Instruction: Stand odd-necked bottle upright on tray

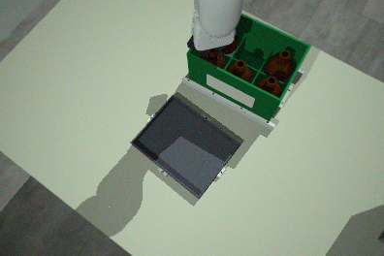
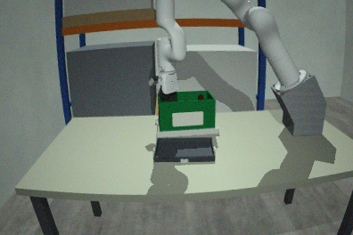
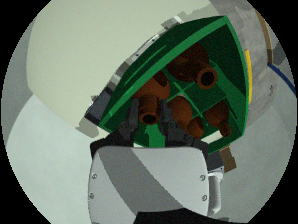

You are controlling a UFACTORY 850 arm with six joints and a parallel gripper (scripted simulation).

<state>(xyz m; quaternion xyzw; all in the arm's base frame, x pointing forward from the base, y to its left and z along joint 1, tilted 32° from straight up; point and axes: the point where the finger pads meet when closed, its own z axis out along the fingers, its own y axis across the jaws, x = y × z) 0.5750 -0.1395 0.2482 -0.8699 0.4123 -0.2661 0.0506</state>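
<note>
Now: hand 9 cm past the green crate, 7 cm above it and 3 cm to the left of it. Round my hand: dark grey tray: 24 cm to the left, 15 cm below, 1 cm behind.
</note>
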